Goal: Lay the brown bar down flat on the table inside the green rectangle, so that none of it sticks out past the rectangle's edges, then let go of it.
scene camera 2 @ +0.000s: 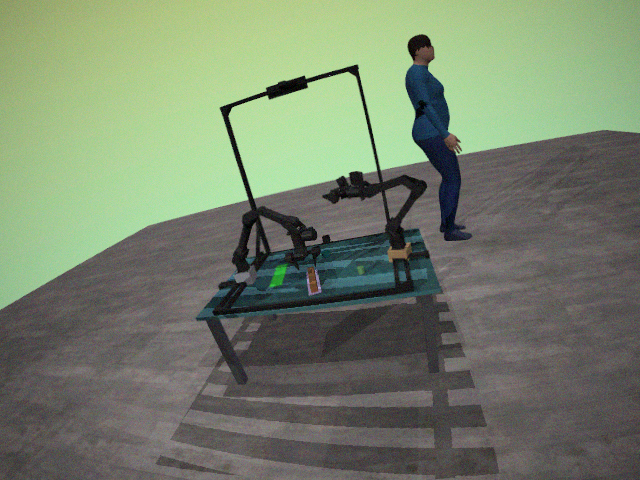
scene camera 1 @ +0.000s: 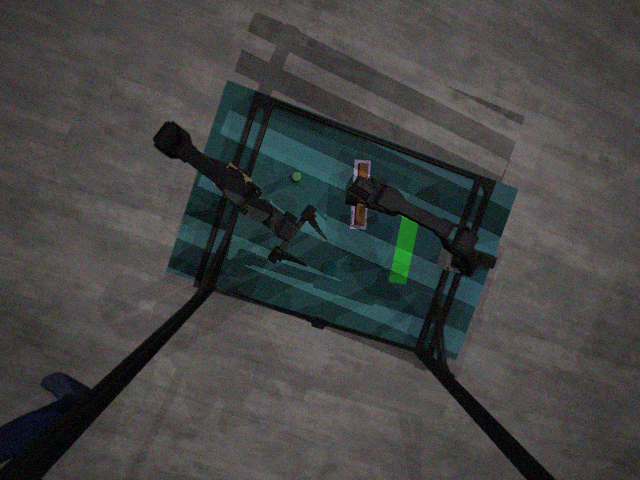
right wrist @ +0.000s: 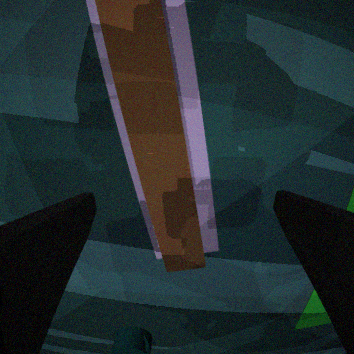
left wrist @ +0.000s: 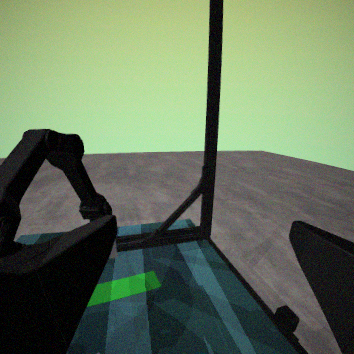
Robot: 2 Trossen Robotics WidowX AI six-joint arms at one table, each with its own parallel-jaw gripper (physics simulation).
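Frame: origin at the left arm's base, x back, y right, z up, level; millimetres.
Seen in the pictures: left gripper, fingertip midpoint: (scene camera 2: 326,193) (scene camera 1: 316,252) (left wrist: 203,226); right gripper, fingertip midpoint: (scene camera 2: 307,268) (right wrist: 185,200); left arm's base, link origin: (scene camera 2: 399,246); right arm's base, link origin: (scene camera 2: 243,269) (scene camera 1: 460,260).
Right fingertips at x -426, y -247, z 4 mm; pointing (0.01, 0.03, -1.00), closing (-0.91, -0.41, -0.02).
Observation:
Offsets run from my right fingertips to a thing's middle.
The brown bar {dz -53, dx +28, dy -18 mm} (scene camera 1: 360,214) (scene camera 2: 312,283) (right wrist: 150,115) lies lengthwise on a long lilac base {dz -69, dx +28, dy -18 mm} (scene camera 1: 369,166) (right wrist: 197,130) on the table. The right arm hides its middle in scene camera 1. The green rectangle (scene camera 1: 403,253) (scene camera 2: 278,276) (left wrist: 130,288) (right wrist: 314,311) lies on the table, apart from the bar and partly under the right arm in scene camera 1. My right gripper (scene camera 2: 305,265) (right wrist: 185,200) is open and empty above the bar, with its fingers to either side of it in the wrist view. My left gripper (scene camera 1: 316,252) (left wrist: 203,226) is open and empty, high above the table.
A small green cylinder {dz -53, dx +262, dy +84 mm} (scene camera 1: 296,176) (scene camera 2: 360,269) and a dark teal cylinder {dz -54, dx -51, dy +280 mm} (scene camera 1: 328,266) (scene camera 2: 325,253) (right wrist: 132,341) stand on the table. A black frame runs around the table's edges and rises above it. A person in blue (scene camera 2: 429,103) stands beyond the table.

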